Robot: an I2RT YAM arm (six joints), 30 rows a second.
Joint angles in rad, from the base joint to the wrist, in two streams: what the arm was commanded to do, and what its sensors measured. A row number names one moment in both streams.
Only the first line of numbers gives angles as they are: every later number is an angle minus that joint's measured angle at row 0.
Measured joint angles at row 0: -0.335, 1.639, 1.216, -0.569, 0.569, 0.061
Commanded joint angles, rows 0 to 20: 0.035, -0.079, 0.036, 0.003, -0.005, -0.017; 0.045, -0.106, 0.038, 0.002, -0.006, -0.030; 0.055, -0.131, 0.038, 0.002, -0.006, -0.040; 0.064, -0.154, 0.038, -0.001, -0.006, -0.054; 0.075, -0.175, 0.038, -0.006, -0.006, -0.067; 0.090, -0.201, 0.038, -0.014, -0.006, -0.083; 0.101, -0.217, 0.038, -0.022, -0.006, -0.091; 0.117, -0.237, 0.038, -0.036, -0.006, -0.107; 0.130, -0.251, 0.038, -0.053, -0.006, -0.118; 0.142, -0.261, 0.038, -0.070, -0.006, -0.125; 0.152, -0.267, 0.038, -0.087, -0.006, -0.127; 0.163, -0.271, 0.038, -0.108, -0.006, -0.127; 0.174, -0.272, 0.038, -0.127, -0.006, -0.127; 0.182, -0.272, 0.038, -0.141, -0.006, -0.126; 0.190, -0.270, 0.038, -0.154, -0.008, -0.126; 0.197, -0.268, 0.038, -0.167, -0.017, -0.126; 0.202, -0.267, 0.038, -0.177, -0.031, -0.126; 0.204, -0.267, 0.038, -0.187, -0.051, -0.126; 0.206, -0.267, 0.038, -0.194, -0.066, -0.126; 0.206, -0.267, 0.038, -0.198, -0.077, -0.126; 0.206, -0.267, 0.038, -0.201, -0.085, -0.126
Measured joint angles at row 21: 0.200, -0.269, 0.025, -0.193, -0.035, -0.117
